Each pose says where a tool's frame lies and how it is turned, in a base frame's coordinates. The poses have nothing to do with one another.
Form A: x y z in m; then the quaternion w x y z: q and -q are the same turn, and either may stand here.
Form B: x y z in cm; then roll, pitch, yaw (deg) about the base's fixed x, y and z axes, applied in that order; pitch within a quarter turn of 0, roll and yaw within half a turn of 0. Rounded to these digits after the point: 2 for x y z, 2 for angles.
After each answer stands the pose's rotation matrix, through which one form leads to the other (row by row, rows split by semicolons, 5 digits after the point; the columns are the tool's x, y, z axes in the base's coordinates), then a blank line. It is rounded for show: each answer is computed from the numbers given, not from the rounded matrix.
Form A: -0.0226 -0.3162 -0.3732 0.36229 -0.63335 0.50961 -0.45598
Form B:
-2.26 -31.62 -37.32 -109.20 -12.02 -86.20
0.06477 -0.31513 0.94684; -0.97591 -0.21809 -0.00583; 0.20834 -0.92365 -0.32166

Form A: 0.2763 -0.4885 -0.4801 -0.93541 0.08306 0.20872 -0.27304
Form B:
27.63 -48.85 -48.01 -16.68 -20.19 35.53
0.76377 -0.47613 -0.43583; 0.54548 0.83710 0.04141; 0.34512 -0.26937 0.89907

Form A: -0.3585 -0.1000 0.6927 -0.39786 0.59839 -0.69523 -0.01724
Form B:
-35.85 -10.00 69.27 -146.49 35.02 -87.71
0.03272 -0.84575 0.53257; -0.81831 0.28327 0.50012; -0.57384 -0.45218 -0.68282

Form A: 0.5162 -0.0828 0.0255 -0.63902 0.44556 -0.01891 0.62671
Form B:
51.62 -8.28 2.55 -44.56 -32.30 -75.35
0.21375 0.78411 0.58265; -0.81782 -0.18259 0.54574; 0.53431 -0.59315 0.60223

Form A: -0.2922 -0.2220 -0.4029 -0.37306 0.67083 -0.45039 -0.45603
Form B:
-29.22 -22.20 -40.29 -163.64 71.42 -55.96
0.17837 -0.94452 -0.27579; -0.26402 -0.31595 0.91130; -0.94788 -0.08974 -0.30573

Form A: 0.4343 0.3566 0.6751 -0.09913 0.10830 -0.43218 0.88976
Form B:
43.43 35.66 67.51 -52.67 -6.14 -164.24
-0.95689 0.08279 0.27840; -0.27001 -0.60679 -0.74760; 0.10704 -0.79054 0.60299

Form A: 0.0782 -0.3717 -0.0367 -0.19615 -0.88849 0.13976 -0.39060
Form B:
7.82 -37.17 -3.67 158.82 -48.50 -8.25
0.65579 -0.40159 0.63927; -0.09512 -0.88398 -0.45774; 0.74892 0.23938 -0.61791

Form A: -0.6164 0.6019 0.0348 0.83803 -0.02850 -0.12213 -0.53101
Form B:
-61.64 60.19 3.48 4.84 -13.59 -65.30
0.40622 0.89697 -0.17443; -0.88305 0.43443 0.17747; 0.23497 0.08194 0.96854

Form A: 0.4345 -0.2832 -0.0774 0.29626 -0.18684 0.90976 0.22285
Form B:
43.45 -28.32 -7.74 157.88 38.49 -164.60
-0.75464 -0.47200 0.45577; -0.20792 0.83086 0.51618; -0.62232 0.29477 -0.72514

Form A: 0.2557 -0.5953 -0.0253 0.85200 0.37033 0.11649 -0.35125
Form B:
25.57 -59.53 -2.53 38.17 27.30 -35.20
0.72611 0.68481 -0.06166; -0.51225 0.47896 -0.71288; -0.45866 0.54921 0.69857

